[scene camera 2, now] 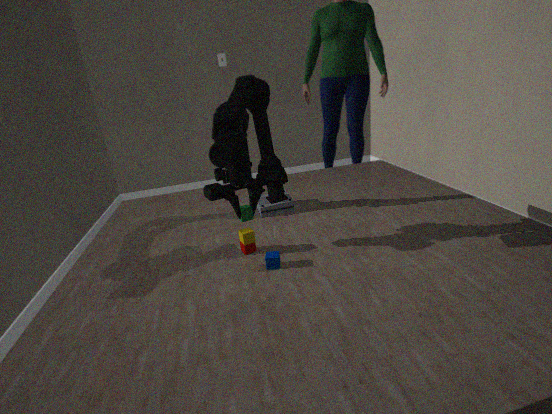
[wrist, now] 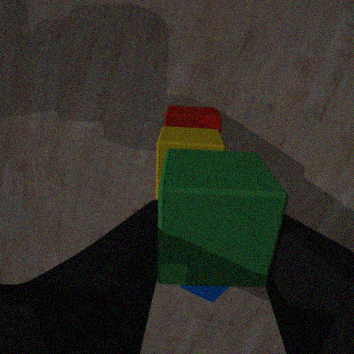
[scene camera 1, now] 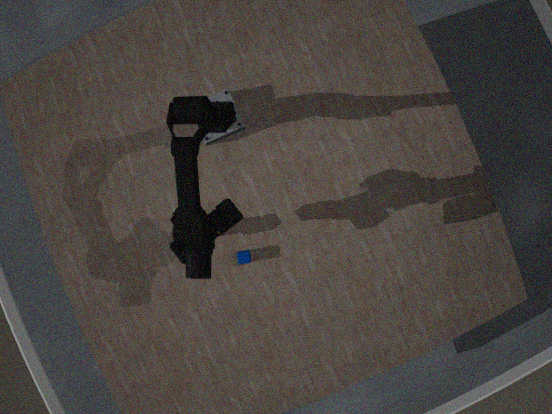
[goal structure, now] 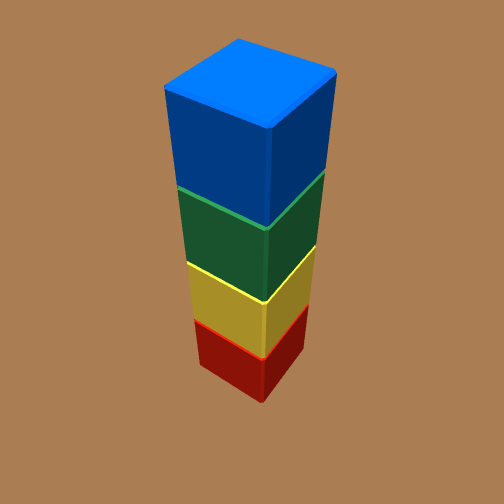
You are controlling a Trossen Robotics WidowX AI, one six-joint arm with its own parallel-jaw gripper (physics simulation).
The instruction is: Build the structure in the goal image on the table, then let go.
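Note:
My gripper [scene camera 2: 246, 214] [wrist: 208, 213] is shut on a green cube [scene camera 2: 245, 213] [wrist: 220, 220] and holds it above the table, higher than the yellow cube. The yellow cube [scene camera 2: 247, 236] [wrist: 190, 136] sits on top of a red cube [scene camera 2: 248, 248] [wrist: 192, 117], which stands on the table. In the wrist view the green cube hides part of the yellow one. A blue cube [scene camera 1: 244, 257] [scene camera 2: 272, 260] [wrist: 207, 292] lies on the table apart from the stack, mostly hidden behind the green cube in the wrist view. In scene camera 1 the arm hides the stack, the green cube and the fingertips.
The arm's grey base plate [scene camera 1: 224, 135] [scene camera 2: 276, 206] stands on the wooden table top [scene camera 1: 350, 280] [scene camera 2: 320, 340]. Broad dark shadows cross the surface. A figure in a green top [scene camera 2: 345, 40] stands at the back near the wall.

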